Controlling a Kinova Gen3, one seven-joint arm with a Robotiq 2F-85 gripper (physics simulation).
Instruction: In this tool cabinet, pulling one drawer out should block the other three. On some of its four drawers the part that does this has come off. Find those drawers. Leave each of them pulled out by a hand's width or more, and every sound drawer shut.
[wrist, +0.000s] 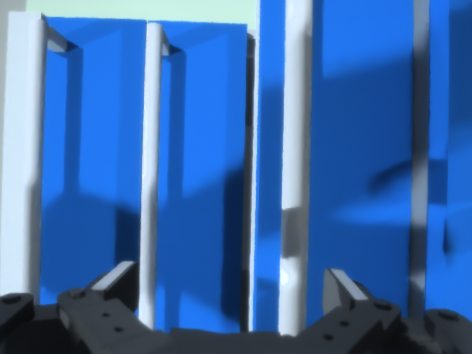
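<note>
Four blue drawer fronts stand side by side, each with a long upright bar handle. The first drawer (100, 125) and second drawer (207, 110) from the left look level with each other. The third drawer (365, 125) looks larger and stands out nearer the camera, part of its side showing at its left edge. The fourth drawer (438, 115) is cut off by the right edge; it seems out a little, less than the third. My gripper (231, 285) is open and empty. The third drawer's handle (296, 170) stands between its spread fingers, touching neither visibly; the second's handle (151, 170) is just beyond the left finger.
A white cabinet side panel (17, 150) runs along the left edge, beside the first drawer's handle (36, 125). The fourth drawer's grey handle (420, 125) stands right of the right finger. A pale green surface (125, 7) shows along the top. Gripper shadows fall across the fronts.
</note>
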